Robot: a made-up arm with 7 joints. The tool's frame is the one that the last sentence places.
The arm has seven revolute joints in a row. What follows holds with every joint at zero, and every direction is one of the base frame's. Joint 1 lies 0.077 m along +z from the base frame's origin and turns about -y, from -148.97 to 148.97 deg. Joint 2 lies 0.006 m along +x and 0.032 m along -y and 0.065 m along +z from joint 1 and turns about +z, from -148.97 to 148.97 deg. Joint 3 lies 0.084 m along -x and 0.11 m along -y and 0.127 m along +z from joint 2 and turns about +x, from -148.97 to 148.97 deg. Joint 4 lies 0.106 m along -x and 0.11 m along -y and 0.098 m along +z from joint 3 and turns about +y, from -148.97 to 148.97 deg. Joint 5 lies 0.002 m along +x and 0.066 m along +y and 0.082 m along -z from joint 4 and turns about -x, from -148.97 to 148.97 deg. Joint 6 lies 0.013 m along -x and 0.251 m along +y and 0.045 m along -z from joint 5 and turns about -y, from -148.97 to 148.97 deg. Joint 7 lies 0.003 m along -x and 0.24 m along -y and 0.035 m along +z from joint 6 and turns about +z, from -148.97 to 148.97 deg. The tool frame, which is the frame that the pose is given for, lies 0.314 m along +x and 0.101 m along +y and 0.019 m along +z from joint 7; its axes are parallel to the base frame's.
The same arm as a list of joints. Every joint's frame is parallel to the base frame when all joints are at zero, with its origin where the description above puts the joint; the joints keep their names.
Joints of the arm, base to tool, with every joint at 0 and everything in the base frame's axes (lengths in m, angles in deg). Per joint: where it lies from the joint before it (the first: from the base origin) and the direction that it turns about. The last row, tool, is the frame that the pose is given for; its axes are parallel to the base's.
joint 1: xyz 0 0 0.077 axis -y
joint 2: xyz 0.006 -0.032 0.065 axis +z
joint 3: xyz -0.084 -0.11 0.127 axis +x
joint 4: xyz -0.106 -0.11 0.098 axis +y
joint 5: xyz 0.002 0.066 -0.082 axis -x
joint 6: xyz -0.013 0.251 -0.045 axis -y
joint 7: xyz -0.003 -0.24 0.035 axis +z
tool: xyz 0.314 0.101 0.019
Joint limits (deg, base to tool): -148.97..148.97 -148.97..148.97 -148.97..148.97 -148.97..148.97 -148.97..148.97 -148.97..148.97 -148.97..148.97

